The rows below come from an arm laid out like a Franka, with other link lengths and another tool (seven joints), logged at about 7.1 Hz.
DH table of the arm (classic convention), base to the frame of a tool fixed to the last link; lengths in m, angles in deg. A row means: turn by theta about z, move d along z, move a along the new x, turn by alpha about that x. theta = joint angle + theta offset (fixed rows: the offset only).
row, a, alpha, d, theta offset
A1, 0, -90, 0.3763, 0
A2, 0, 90, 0, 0
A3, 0.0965, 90, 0.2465, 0
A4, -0.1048, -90, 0, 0
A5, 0, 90, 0.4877, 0
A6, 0.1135, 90, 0, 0
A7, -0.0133, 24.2, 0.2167, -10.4
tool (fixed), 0, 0, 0.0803, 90
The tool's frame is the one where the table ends.
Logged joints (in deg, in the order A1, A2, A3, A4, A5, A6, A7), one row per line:
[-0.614 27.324 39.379 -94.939 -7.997 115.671 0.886]
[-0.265 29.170 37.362 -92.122 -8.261 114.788 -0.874]
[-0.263 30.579 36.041 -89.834 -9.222 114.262 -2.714]
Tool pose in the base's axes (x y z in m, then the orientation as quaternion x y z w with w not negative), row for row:
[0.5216 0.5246 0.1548 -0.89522 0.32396 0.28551 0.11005]
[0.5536 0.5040 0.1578 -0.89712 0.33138 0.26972 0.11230]
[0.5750 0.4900 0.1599 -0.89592 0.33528 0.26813 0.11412]
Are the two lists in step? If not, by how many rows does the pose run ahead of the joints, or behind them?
The pose runs 2 rows behind the joints: the pose in row i belongs to the joints in row i - 2.
